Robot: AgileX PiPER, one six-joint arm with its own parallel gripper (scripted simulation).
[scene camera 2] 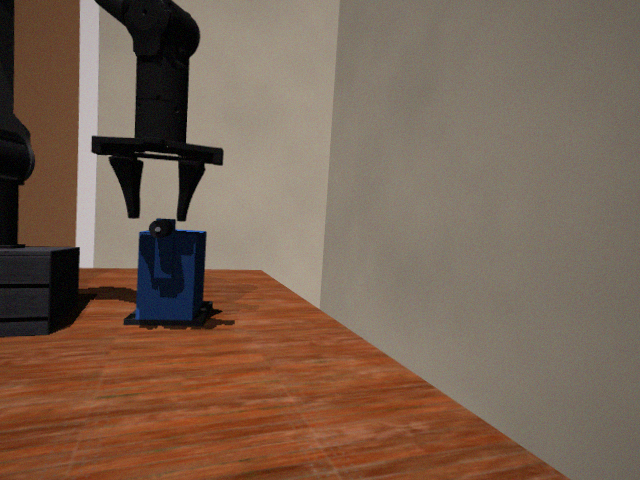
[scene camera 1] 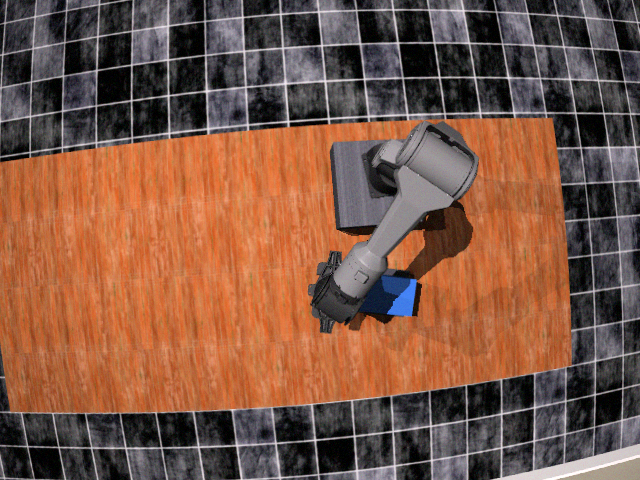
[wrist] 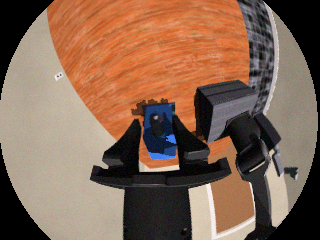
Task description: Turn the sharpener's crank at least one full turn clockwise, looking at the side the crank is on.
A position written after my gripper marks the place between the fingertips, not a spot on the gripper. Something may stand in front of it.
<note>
In view: my gripper [scene camera 2: 157, 219].
My gripper also shows in scene camera 1 [scene camera 1: 327, 288] and in the wrist view [wrist: 155, 121].
</note>
